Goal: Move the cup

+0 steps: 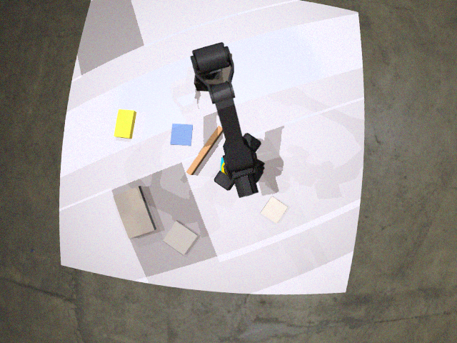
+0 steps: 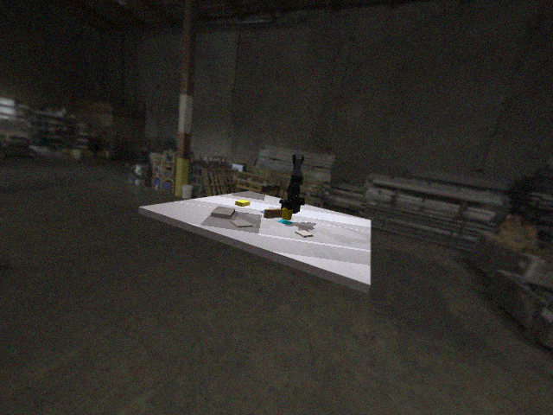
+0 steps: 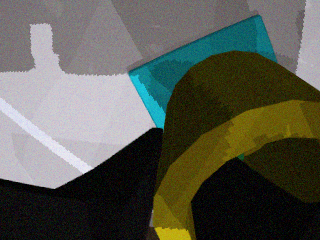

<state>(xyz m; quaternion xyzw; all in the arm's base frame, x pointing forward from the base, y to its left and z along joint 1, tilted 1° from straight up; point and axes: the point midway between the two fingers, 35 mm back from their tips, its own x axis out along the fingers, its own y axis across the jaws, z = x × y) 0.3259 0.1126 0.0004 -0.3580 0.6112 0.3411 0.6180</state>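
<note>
The yellow cup lies 20 mm ahead of my gripper tip and 20 mm to the right of it. Round my gripper tip: wooden bar: 40 mm behind, 120 mm to the right, 40 mm below; then cyan pad: 20 mm ahead, 20 mm to the right, 60 mm below; then blue pad: 100 mm behind, 210 mm to the right, 60 mm below.
</note>
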